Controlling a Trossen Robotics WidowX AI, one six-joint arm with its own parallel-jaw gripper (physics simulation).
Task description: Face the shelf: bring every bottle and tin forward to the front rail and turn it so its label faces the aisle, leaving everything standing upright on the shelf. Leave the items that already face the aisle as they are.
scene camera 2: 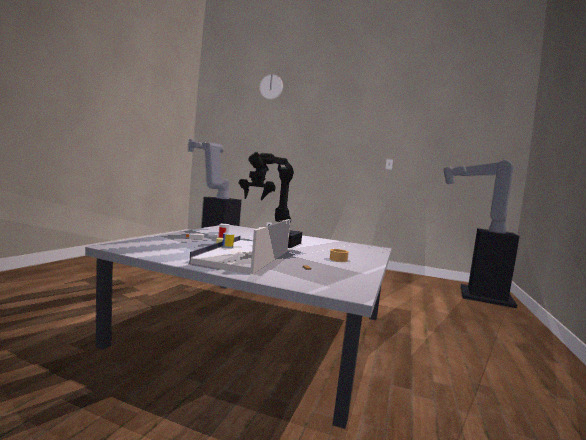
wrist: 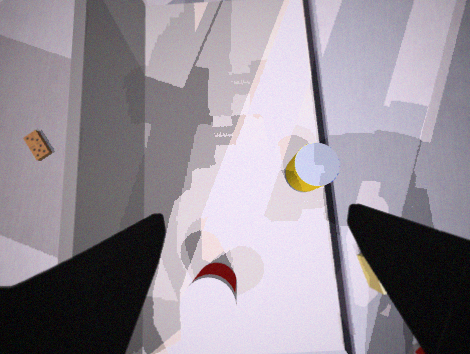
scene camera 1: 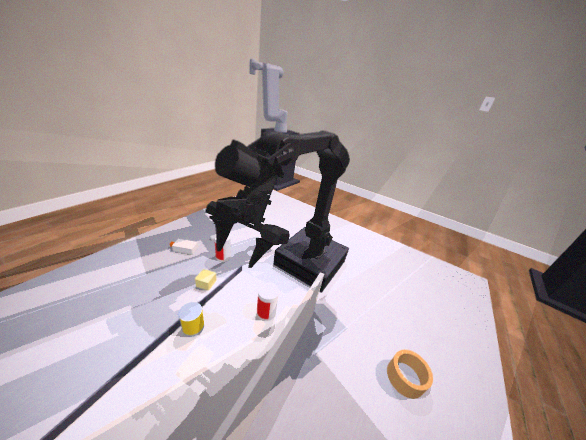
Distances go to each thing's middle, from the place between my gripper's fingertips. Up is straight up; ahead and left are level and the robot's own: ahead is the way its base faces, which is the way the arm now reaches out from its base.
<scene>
My gripper is now 22 cm above the yellow tin (scene camera 1: 190, 315), 8 cm to the left of it and 8 cm short of it. Round my hand: dark front rail (wrist: 346, 322) 26 cm below, 12 cm ahead, 10 cm to the right; then shelf back wall (wrist: 103, 186) 19 cm below, 17 cm to the left, 7 cm ahead; then shelf (scene camera 1: 197, 380) 27 cm below, 9 cm ahead, 3 cm to the left.
</scene>
